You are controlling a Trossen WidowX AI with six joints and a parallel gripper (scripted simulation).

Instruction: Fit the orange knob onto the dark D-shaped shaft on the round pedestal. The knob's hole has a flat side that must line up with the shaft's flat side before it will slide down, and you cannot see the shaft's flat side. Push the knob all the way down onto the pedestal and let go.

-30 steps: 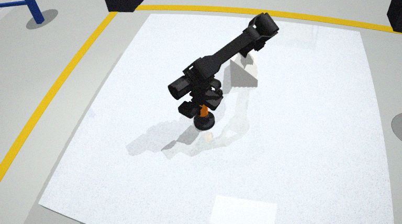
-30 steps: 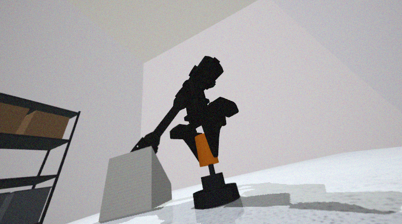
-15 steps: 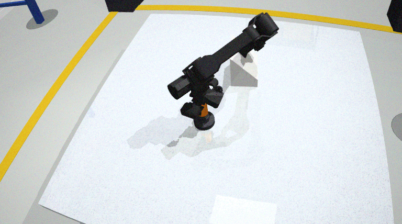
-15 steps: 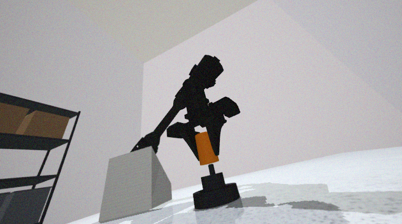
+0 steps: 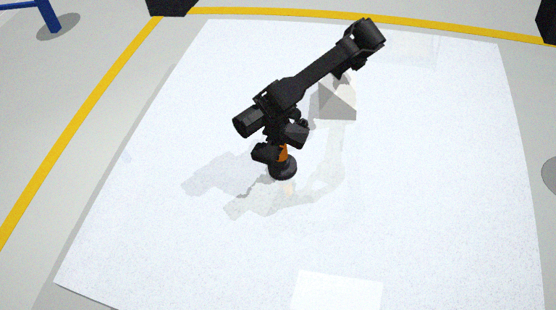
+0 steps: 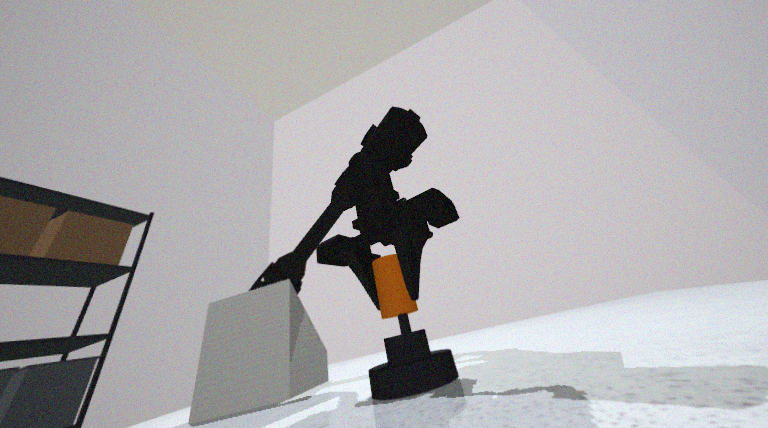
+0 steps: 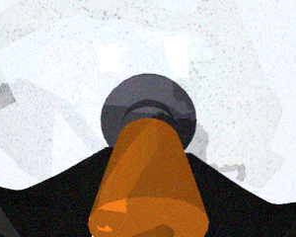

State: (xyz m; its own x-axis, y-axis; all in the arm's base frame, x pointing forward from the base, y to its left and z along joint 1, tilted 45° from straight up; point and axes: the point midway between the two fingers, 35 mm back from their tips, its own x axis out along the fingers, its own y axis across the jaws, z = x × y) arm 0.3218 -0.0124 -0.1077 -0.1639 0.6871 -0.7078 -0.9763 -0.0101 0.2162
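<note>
The orange knob is 20 mm above my gripper tip. From my gripper tip the other things lie so: round pedestal: 40 mm below.
</note>
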